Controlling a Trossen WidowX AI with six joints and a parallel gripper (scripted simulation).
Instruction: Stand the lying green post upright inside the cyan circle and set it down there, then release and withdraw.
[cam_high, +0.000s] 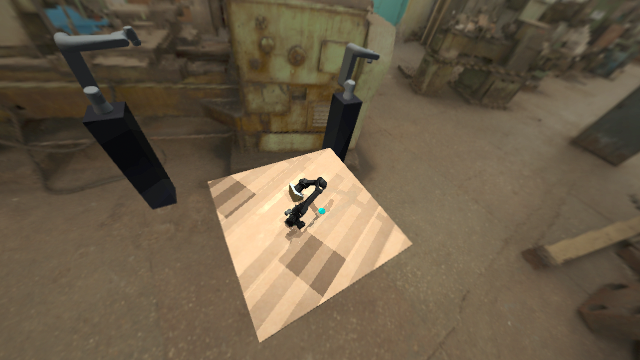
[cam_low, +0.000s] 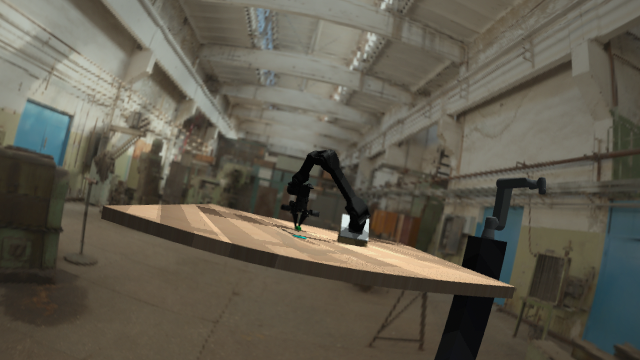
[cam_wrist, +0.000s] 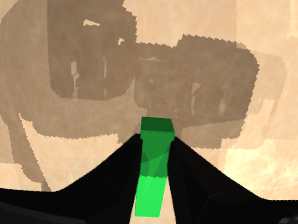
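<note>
Now: gripper tip 270 mm to the right of the cyan circle, 30 mm past it and 10 mm above it. Round my gripper tip: green post (20 mm to the left, 10 mm behind).
</note>
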